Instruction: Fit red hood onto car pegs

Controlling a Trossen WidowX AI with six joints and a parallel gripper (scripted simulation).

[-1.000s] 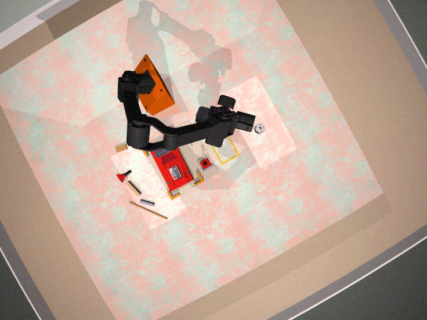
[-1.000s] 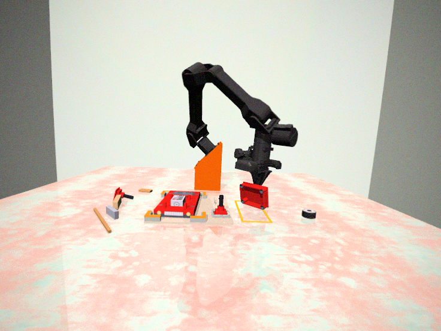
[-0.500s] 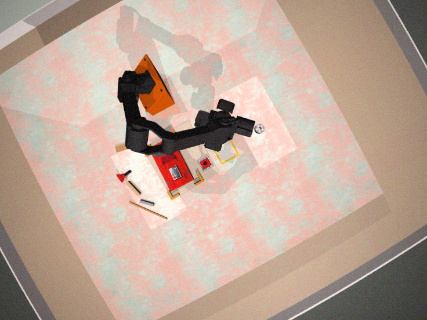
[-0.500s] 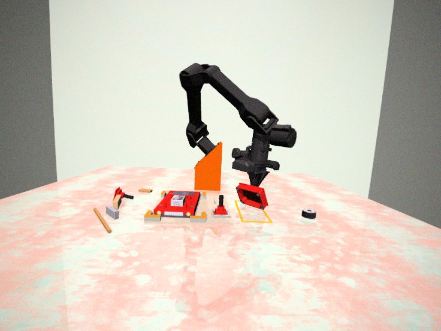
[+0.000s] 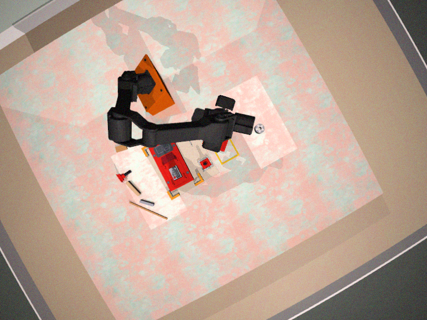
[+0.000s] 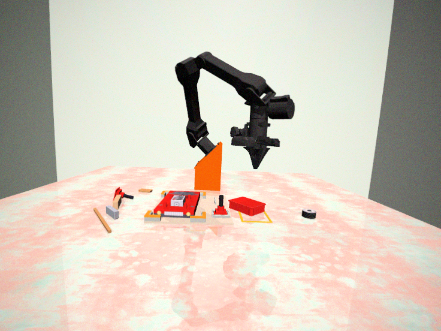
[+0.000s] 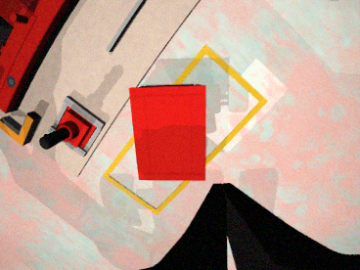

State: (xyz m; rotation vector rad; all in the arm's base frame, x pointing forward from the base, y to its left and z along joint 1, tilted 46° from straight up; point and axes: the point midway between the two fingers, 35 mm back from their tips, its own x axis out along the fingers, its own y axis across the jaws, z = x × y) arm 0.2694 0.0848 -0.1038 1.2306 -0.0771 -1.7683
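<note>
Right now my gripper tip is 110 mm above the red hood, 30 mm to the left of it and 30 mm short of it. Round my gripper tip: grey engine block 230 mm to the right, 100 mm below, 60 mm ahead; then black ring 150 mm to the left, 120 mm below, 80 mm ahead; then wooden stick 420 mm to the right, 130 mm ahead, 120 mm below.
</note>
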